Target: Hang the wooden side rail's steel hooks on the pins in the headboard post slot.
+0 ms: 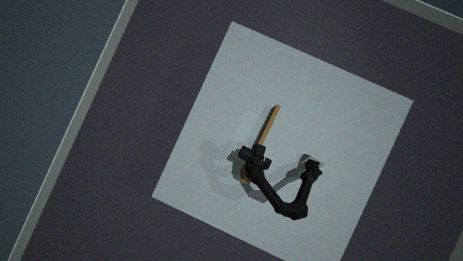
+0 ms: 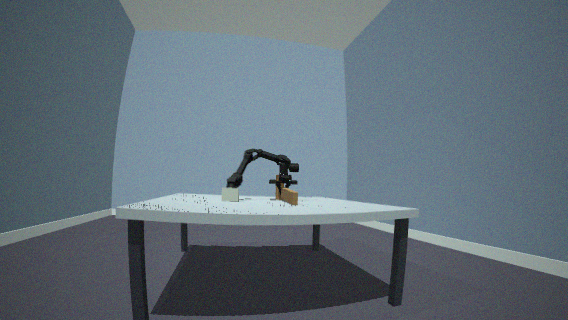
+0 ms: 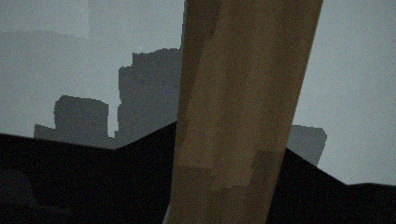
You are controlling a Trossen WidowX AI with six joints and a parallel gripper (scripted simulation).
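Now: gripper tip 1 cm short of the headboard post, 11 cm to the right of it and 5 cm below it.
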